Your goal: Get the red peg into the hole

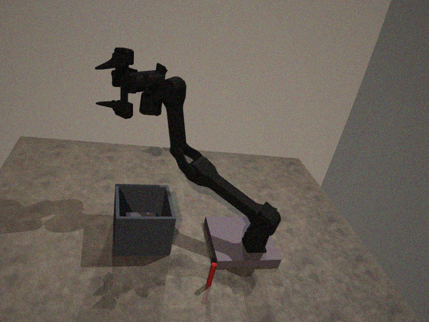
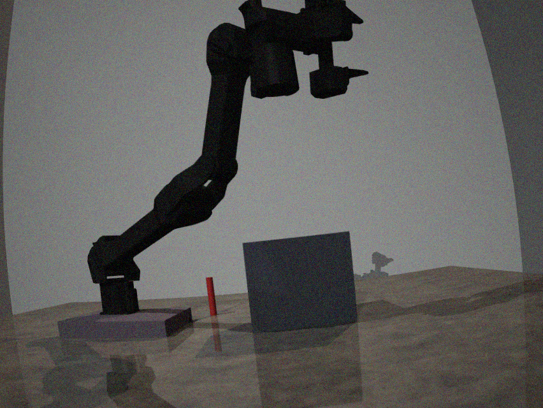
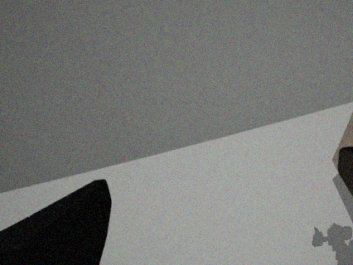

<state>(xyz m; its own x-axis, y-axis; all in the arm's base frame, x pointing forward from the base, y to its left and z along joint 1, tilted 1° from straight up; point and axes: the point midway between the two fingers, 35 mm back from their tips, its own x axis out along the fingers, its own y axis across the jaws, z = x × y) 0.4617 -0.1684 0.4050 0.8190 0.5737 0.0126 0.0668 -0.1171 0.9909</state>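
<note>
Now: gripper tip 39 cm above the red peg, 33 cm past it and 27 cm to the right of it. Also, from my gripper tip: plate: 38 cm below, 15 cm behind, 9 cm to the left.
</note>
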